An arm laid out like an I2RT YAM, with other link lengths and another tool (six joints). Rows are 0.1 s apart.
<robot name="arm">
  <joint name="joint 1" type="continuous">
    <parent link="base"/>
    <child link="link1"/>
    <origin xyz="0 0 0.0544"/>
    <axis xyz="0 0 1"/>
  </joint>
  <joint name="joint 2" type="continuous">
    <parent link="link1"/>
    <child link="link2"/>
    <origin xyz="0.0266 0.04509 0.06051"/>
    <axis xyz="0 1 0"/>
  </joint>
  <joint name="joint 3" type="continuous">
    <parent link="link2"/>
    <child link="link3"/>
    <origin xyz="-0.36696 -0.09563 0"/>
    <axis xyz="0 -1 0"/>
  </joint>
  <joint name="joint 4" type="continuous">
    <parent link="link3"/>
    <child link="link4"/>
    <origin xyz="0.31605 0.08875 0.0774"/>
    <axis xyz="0 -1 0"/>
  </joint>
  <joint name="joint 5" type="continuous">
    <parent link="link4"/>
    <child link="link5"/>
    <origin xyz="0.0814 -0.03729 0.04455"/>
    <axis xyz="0 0 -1"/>
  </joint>
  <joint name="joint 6" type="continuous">
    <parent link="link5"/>
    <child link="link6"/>
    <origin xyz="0.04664 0 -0.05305"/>
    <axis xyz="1 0 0"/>
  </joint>
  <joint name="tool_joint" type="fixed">
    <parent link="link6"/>
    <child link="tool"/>
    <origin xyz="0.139 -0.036 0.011" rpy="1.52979 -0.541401 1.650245"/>
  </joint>
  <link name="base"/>
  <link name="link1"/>
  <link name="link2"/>
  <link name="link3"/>
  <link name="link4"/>
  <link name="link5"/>
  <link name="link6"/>
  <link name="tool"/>
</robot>
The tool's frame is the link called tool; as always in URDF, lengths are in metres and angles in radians. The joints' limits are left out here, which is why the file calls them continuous.
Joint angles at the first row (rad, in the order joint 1, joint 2, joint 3, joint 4, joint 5, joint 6):
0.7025, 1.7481, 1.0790, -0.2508, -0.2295, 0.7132
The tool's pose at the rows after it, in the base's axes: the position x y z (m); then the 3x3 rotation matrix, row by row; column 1 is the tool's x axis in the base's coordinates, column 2 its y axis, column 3 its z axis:
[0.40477 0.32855 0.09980], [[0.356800 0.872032 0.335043], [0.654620 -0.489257 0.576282], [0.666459 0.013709 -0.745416]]
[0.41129 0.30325 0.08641], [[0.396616 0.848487 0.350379], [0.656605 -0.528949 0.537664], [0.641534 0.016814 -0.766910]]
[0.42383 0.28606 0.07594], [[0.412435 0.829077 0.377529], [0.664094 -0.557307 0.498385], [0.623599 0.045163 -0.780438]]
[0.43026 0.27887 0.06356], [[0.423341 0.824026 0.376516], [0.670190 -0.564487 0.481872], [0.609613 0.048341 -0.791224]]
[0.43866 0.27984 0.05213], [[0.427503 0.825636 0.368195], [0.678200 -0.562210 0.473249], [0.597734 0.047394 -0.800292]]
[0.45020 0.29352 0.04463], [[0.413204 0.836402 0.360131], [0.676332 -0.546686 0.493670], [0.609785 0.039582 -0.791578]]
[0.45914 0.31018 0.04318], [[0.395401 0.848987 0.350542], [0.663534 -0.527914 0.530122], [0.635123 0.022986 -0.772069]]
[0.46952 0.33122 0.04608], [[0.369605 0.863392 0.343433], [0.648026 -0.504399 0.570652], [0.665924 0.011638 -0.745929]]
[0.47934 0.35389 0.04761], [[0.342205 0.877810 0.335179], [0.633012 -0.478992 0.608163], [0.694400 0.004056 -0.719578]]
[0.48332 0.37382 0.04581], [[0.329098 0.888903 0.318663], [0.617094 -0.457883 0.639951], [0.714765 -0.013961 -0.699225]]
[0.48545 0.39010 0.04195], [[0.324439 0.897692 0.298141], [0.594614 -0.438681 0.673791], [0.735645 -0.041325 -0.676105]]
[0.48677 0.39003 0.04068], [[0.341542 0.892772 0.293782], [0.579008 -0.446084 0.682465], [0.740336 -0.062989 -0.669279]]
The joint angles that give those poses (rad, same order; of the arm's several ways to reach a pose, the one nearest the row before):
0.6640, 1.7447, 1.0458, -0.2455, -0.2287, 0.7021
0.6231, 1.7481, 1.0180, -0.2443, -0.2127, 0.6979
0.5938, 1.7679, 1.0111, -0.2306, -0.1806, 0.6830
0.5770, 1.7958, 1.0096, -0.2184, -0.1764, 0.6716
0.5697, 1.8374, 1.0298, -0.2131, -0.1772, 0.6609
0.5728, 1.8858, 1.0649, -0.1905, -0.1970, 0.6537
0.5777, 1.9194, 1.0969, -0.1669, -0.2310, 0.6533
0.5877, 1.9526, 1.1400, -0.1452, -0.2642, 0.6537
0.6010, 1.9904, 1.1854, -0.1211, -0.2932, 0.6548
0.6151, 2.0235, 1.2186, -0.1005, -0.3222, 0.6655
0.6228, 2.0533, 1.2392, -0.0715, -0.3603, 0.6807
0.6163, 2.0583, 1.2404, -0.0643, -0.3763, 0.6987

